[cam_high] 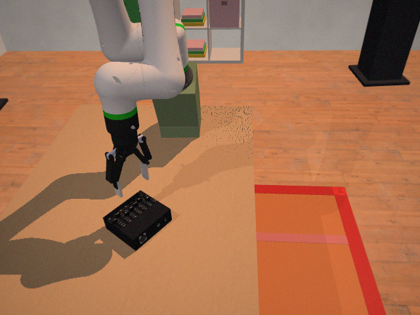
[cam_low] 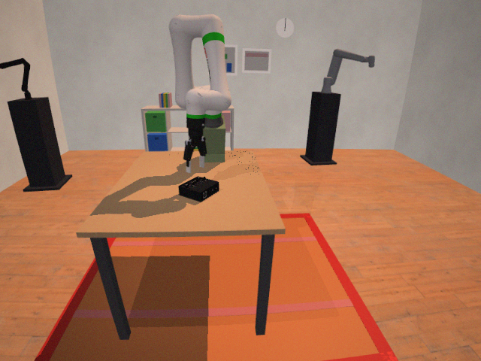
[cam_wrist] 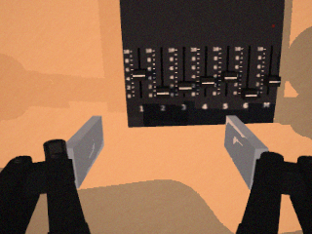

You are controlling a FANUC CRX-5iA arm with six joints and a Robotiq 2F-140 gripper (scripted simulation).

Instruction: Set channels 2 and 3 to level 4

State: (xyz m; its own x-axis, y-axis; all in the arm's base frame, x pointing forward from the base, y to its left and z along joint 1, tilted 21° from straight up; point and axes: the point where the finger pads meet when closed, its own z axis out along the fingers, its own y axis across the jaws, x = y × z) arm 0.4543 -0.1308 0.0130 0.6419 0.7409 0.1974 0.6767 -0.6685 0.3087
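My gripper is now 2 cm short of the channel 2 fader cap, 2 cm to the right of it and 7 cm above it. The rest, counted from my hand: channel 1 fader cap: 1 cm ahead, 4 cm to the left, 7 cm below; then channel 6 fader cap: 8 cm ahead, 5 cm to the right, 7 cm below; then channel 3 fader cap: 3 cm ahead, 7 cm below.
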